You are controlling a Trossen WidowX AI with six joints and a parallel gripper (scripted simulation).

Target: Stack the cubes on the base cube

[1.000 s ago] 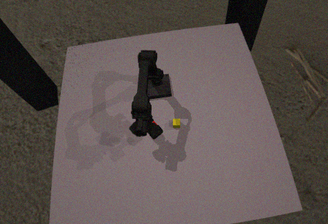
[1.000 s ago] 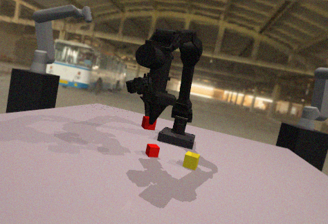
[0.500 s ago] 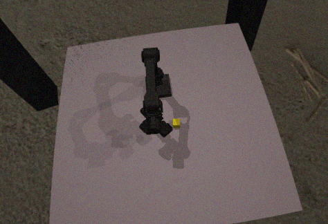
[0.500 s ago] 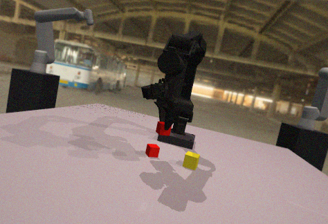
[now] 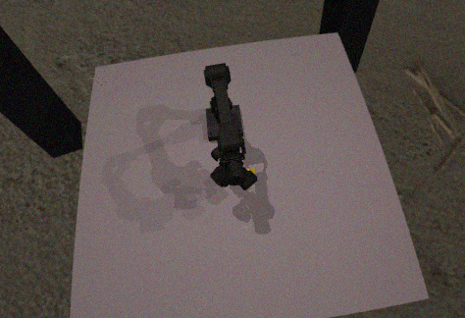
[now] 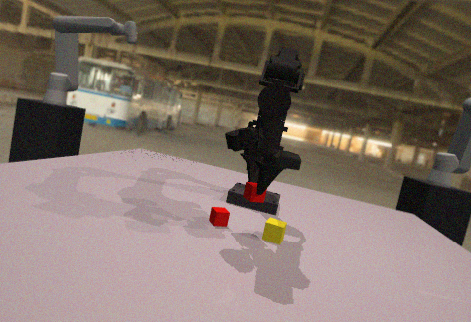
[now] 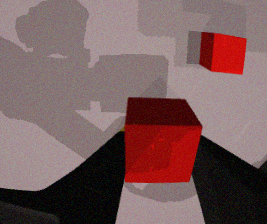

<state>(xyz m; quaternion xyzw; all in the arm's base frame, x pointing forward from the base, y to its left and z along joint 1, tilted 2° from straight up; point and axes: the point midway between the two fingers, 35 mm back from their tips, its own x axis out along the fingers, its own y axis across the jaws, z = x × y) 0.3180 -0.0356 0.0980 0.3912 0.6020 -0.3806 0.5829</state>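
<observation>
The yellow base cube is 2 cm behind my gripper tip, 6 cm to the left of it and 8 cm below it. From my gripper tip the other things lie so: red cube: 5 cm behind, 6 cm to the right, 8 cm below.
</observation>
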